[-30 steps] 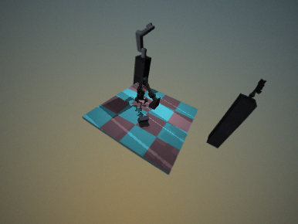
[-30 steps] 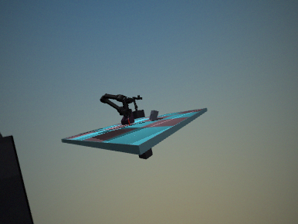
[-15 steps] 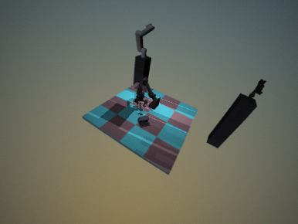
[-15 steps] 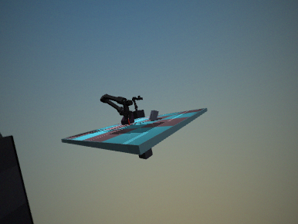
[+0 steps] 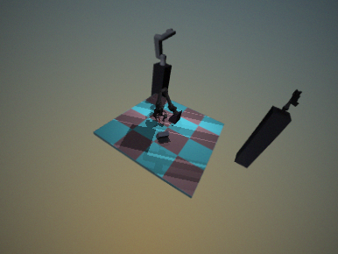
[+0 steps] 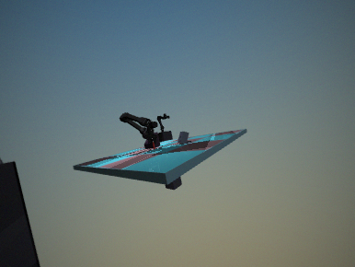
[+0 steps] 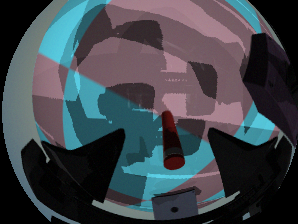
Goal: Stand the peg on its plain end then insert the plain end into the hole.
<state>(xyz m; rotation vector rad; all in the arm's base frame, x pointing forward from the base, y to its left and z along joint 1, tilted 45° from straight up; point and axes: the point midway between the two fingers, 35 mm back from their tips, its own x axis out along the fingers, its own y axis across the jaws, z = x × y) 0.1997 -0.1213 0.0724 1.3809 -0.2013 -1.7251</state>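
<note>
Now: the sloped panel 220 mm ahead of my gripper tip, 200 mm to the left of it and 10 mm above it. From my gripper tip the other things lie so: red peg: 20 mm above.
</note>
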